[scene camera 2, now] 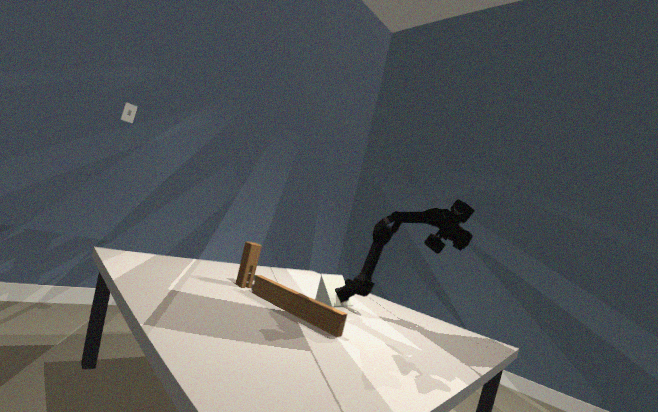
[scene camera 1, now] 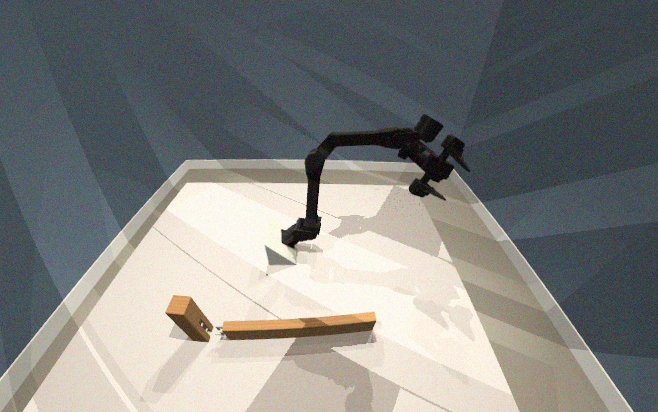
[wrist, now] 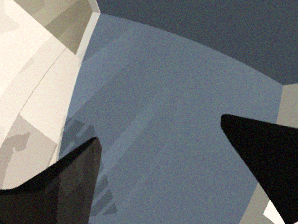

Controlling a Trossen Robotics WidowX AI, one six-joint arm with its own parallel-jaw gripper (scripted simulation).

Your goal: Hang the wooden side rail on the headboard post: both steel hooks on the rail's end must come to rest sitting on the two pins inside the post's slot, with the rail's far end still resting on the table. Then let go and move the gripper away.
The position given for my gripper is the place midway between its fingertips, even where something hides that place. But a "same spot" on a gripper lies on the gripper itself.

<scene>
My gripper shows in scene camera 2 [446,225], in scene camera 1 and in the wrist view. A wooden side rail shows in scene camera 2 [331,320] and in scene camera 1 [331,325]; in the wrist view it is out of frame. One and the same spot on a headboard post: [scene camera 2: 251,252] is [scene camera 1: 190,317]. One and the same spot on my gripper: [wrist: 69,183] is [scene camera 1: 434,190].
</scene>
